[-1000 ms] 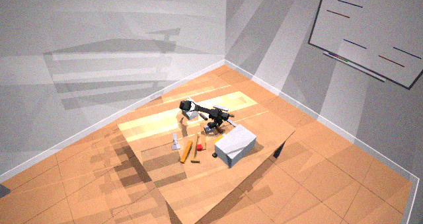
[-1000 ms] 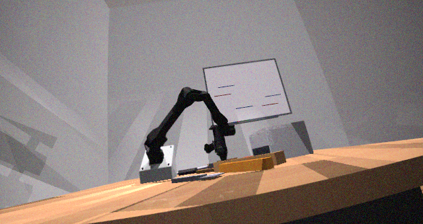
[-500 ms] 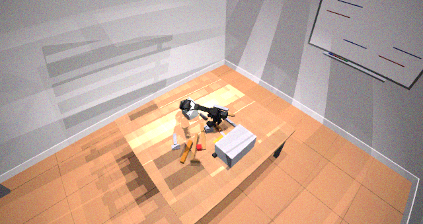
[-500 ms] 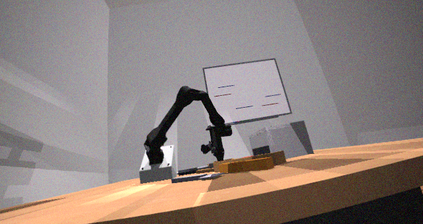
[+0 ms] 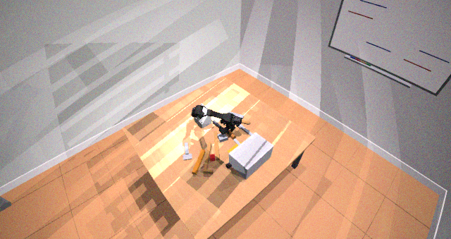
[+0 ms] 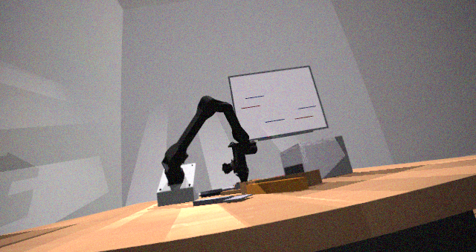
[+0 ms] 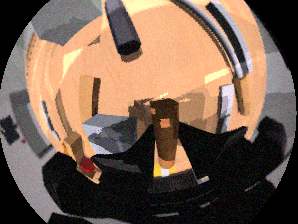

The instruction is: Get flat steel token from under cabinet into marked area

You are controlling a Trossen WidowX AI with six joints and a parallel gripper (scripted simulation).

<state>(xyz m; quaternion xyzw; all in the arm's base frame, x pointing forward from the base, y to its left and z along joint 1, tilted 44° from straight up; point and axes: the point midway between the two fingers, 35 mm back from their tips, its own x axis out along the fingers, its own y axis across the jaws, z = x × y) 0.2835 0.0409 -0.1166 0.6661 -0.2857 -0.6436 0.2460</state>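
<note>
My gripper tip is now 80 mm to the left of the grey block and 10 mm below it. Also, from my gripper tip: thin wooden stick: 30 mm ahead, 170 mm to the right; red block: 120 mm ahead, 270 mm to the right, 10 mm above; grey bar: 140 mm behind, 190 mm to the left.
</note>
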